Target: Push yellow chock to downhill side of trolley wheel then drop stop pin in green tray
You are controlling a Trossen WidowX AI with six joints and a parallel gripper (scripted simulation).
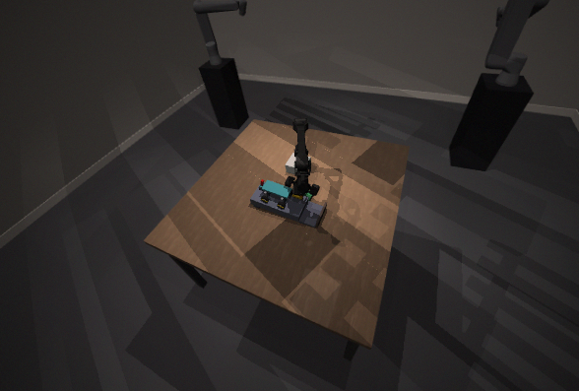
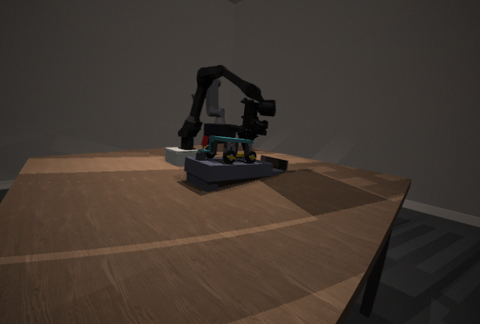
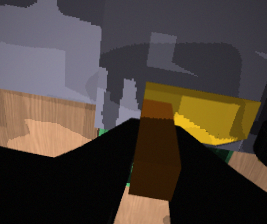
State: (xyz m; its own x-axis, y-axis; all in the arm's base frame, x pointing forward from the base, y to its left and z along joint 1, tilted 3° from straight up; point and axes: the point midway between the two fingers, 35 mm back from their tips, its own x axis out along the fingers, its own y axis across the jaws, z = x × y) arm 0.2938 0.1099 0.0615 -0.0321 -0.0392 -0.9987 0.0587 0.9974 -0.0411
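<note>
Now: gripper tip 2 cm to the left of the yellow chock and 1 cm above it. Also, from my gripper tip: teal trolley 4 cm ahead, 14 cm to the right, 2 cm above; low lip 6 cm ahead, 13 cm to the left, 6 cm below; grey ramp 4 cm ahead, 13 cm to the right, 5 cm below.
</note>
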